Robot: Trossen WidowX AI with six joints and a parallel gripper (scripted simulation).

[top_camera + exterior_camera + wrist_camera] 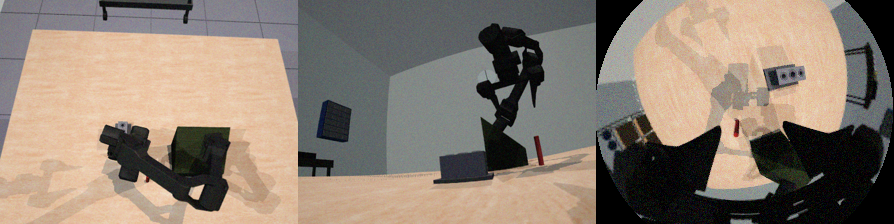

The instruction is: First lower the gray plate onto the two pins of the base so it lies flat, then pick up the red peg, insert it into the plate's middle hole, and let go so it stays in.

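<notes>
Right now my gripper tip is 110 mm above the red peg, 50 mm to the right of it and 50 mm past it. Also, from my gripper tip: base 150 mm to the right, 140 mm below, 40 mm ahead; then gray plate 150 mm to the right, 100 mm below, 40 mm ahead.
</notes>
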